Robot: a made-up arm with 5 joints.
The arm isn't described. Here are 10 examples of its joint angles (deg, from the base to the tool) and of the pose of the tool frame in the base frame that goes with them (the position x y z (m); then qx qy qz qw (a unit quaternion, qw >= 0)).
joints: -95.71 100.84 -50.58 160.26 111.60
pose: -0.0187 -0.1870 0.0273 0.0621 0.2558 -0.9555 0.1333
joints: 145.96 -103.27 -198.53 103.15 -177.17
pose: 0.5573 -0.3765 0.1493 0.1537 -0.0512 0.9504 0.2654
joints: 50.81 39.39 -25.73 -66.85 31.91
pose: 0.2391 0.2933 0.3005 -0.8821 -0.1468 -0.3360 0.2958
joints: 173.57 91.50 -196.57 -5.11 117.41
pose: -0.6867 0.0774 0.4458 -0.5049 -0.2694 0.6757 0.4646
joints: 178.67 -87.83 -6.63 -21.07 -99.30
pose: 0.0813 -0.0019 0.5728 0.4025 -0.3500 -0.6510 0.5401
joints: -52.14 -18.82 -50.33 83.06 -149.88
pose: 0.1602 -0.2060 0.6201 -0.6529 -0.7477 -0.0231 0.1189
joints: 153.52 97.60 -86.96 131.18 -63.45
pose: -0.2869 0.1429 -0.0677 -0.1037 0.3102 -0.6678 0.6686
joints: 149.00 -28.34 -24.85 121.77 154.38
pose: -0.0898 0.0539 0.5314 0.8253 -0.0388 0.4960 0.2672
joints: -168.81 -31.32 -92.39 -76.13 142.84
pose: 0.0051 0.0010 0.9585 0.1572 0.0706 0.9599 0.2213
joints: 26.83 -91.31 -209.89 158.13 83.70
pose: -0.5432 -0.2747 0.2689 -0.2785 0.1508 -0.5404 0.7795
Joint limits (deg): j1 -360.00..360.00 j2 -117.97..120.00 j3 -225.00..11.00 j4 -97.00..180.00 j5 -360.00..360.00
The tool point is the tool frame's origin. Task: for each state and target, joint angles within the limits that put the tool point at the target. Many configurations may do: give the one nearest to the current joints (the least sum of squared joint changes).
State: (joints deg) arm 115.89 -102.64 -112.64 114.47 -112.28
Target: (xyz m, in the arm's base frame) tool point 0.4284 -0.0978 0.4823
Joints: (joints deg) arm 167.14 -117.97 -75.64 133.33 -112.28
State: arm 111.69 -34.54 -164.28 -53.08 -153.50
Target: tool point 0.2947 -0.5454 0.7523
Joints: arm 118.38 -62.47 -156.55 -18.93 -153.50
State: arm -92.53 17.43 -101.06 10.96 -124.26
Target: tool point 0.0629 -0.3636 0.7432
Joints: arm -80.19 -10.03 -66.95 16.48 -124.26
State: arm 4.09 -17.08 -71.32 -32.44 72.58
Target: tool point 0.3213 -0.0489 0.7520
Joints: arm -8.65 -12.35 -57.38 -31.59 72.58
